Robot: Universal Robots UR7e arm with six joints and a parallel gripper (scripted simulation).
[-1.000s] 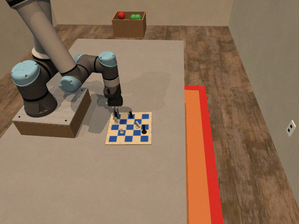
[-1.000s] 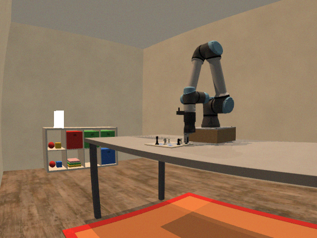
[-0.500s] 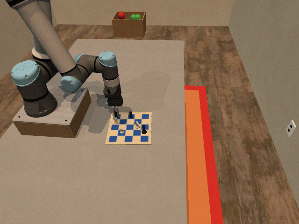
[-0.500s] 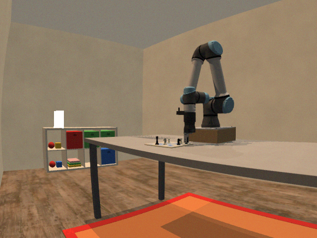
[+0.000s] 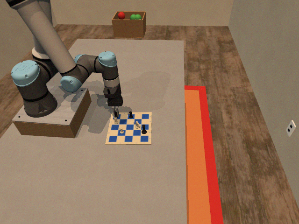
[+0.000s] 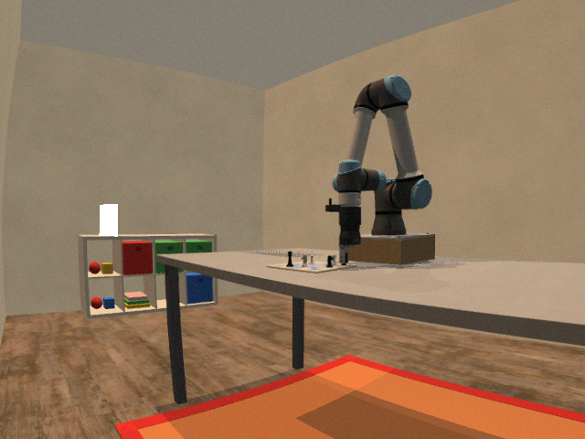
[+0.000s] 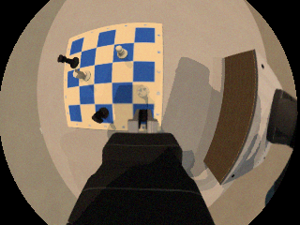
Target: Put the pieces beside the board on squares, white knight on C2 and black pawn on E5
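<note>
Right now the black pawn is 10 mm below my hand. From my hand the other things lie so: white knight (130 mm ahead, 50 mm to the right, 10 mm below); then white pawn (60 mm ahead, 100 mm to the right, 10 mm below); then chessboard (90 mm ahead, 60 mm to the right, 30 mm below).
</note>
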